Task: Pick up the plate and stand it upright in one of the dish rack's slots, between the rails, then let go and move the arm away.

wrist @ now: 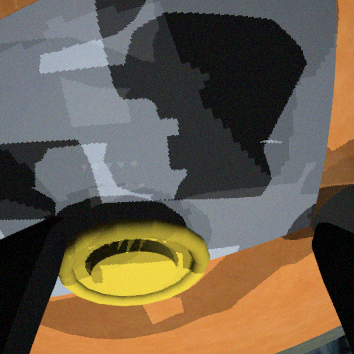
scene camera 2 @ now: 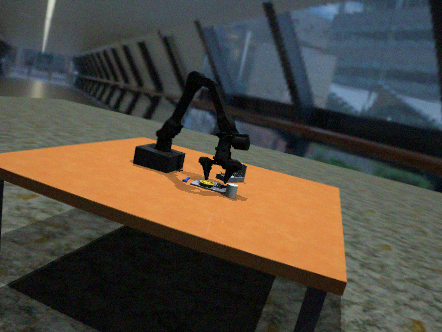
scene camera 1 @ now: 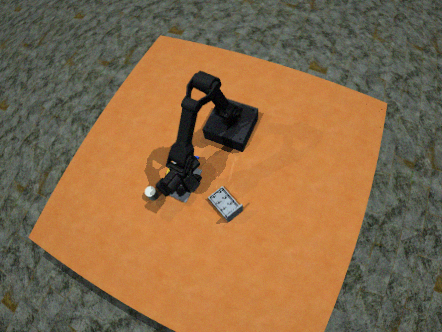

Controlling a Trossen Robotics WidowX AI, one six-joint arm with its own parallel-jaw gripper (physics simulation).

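The yellow round plate (scene camera 1: 167,171) (scene camera 2: 208,183) (wrist: 132,296) lies flat on the grey board (scene camera 1: 181,198) (scene camera 2: 196,185) (wrist: 300,125), near one edge. In scene camera 1 the arm hides most of it. My gripper (scene camera 1: 181,190) (scene camera 2: 216,180) (wrist: 194,235) is open and empty, pointing down low over the board. In the wrist view the plate lies nearer the left finger, at the bottom of the view. The light grey dish rack (scene camera 1: 235,213) (scene camera 2: 243,172) stands on the table, apart from the board; in scene camera 2 the gripper partly hides it.
A white-topped grey cylinder (scene camera 1: 150,191) (scene camera 2: 232,191) stands upright close beside the board and the gripper. A small blue object (scene camera 1: 197,158) (scene camera 2: 186,179) lies on the orange table (scene camera 1: 280,240) (scene camera 2: 280,220), on the arm base's side of the board.
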